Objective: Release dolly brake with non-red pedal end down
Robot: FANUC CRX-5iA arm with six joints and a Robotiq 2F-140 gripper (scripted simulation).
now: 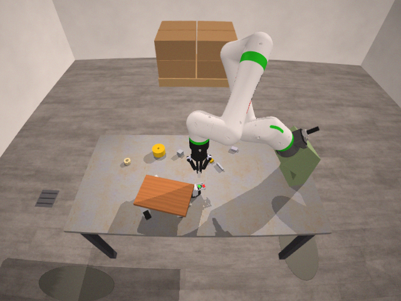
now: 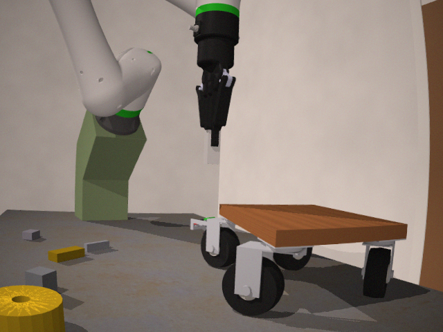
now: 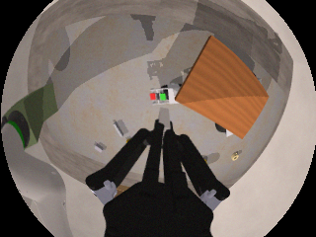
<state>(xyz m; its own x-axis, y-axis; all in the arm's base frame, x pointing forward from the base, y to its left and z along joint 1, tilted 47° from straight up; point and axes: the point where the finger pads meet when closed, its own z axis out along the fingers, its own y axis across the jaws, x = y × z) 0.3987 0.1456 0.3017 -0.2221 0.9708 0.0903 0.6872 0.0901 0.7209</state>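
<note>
Right now my hand is 150 mm above the brake pedal, 10 mm to the left of it and 10 mm past it. From my hand the other things lie so: grey bar: 240 mm to the right, 220 mm below, 90 mm behind; yellow block: 290 mm to the right, 220 mm below; grey cube: 280 mm to the right, 220 mm below, 210 mm ahead.
</note>
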